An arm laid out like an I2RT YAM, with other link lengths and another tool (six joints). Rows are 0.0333 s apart.
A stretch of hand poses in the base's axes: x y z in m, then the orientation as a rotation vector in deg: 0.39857 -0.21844 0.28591 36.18 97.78 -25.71; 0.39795 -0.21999 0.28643 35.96 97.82 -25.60; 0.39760 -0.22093 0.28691 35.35 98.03 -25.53; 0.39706 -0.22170 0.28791 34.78 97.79 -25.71; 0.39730 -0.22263 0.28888 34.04 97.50 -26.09; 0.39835 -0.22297 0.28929 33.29 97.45 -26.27; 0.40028 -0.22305 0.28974 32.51 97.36 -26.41; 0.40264 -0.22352 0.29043 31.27 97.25 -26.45; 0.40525 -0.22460 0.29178 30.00 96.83 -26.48; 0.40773 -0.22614 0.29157 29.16 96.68 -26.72; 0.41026 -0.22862 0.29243 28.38 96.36 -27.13; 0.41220 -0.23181 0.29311 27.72 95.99 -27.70; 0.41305 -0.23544 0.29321 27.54 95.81 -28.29; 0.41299 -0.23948 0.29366 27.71 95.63 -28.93; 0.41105 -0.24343 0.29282 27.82 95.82 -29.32; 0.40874 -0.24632 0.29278 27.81 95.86 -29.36; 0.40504 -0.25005 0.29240 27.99 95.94 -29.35; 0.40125 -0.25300 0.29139 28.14 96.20 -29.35; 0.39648 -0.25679 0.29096 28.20 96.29 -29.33; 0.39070 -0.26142 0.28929 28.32 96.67 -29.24; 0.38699 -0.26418 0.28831 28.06 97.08 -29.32; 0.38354 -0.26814 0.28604 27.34 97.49 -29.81; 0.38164 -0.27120 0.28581 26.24 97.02 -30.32; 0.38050 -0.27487 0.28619 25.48 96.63 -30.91
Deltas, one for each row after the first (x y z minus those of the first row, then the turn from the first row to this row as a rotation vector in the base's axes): -0.00062 -0.00155 0.00052 -0.05 0.00 0.21; -0.00097 -0.00249 0.00100 -0.28 0.18 0.68; -0.00151 -0.00326 0.00200 -0.79 0.03 0.94; -0.00127 -0.00419 0.00297 -1.52 -0.08 1.20; -0.00022 -0.00453 0.00338 -2.07 -0.05 1.60; 0.00171 -0.00461 0.00383 -2.62 -0.06 2.03; 0.00407 -0.00508 0.00452 -3.38 -0.11 2.83; 0.00668 -0.00616 0.00587 -4.25 -0.43 3.62; 0.00916 -0.00770 0.00566 -4.91 -0.45 4.03; 0.01169 -0.01018 0.00652 -5.70 -0.56 4.29; 0.01363 -0.01337 0.00720 -6.53 -0.67 4.38; 0.01448 -0.01700 0.00730 -7.04 -0.62 4.16; 0.01442 -0.02104 0.00775 -7.38 -0.56 3.67; 0.01248 -0.02499 0.00691 -7.49 -0.25 3.40; 0.01017 -0.02788 0.00687 -7.50 -0.20 3.39; 0.00647 -0.03161 0.00649 -7.37 -0.14 3.29; 0.00268 -0.03456 0.00548 -7.20 0.09 3.22; -0.00209 -0.03835 0.00505 -7.12 0.16 3.20; -0.00787 -0.04298 0.00338 -6.87 0.47 3.22; -0.01158 -0.04574 0.00240 -6.93 0.89 3.40; -0.01503 -0.04970 0.00013 -7.48 1.47 3.66; -0.01693 -0.05276 -0.00010 -8.56 1.29 4.06; -0.01807 -0.05643 0.00028 -9.46 1.19 4.20
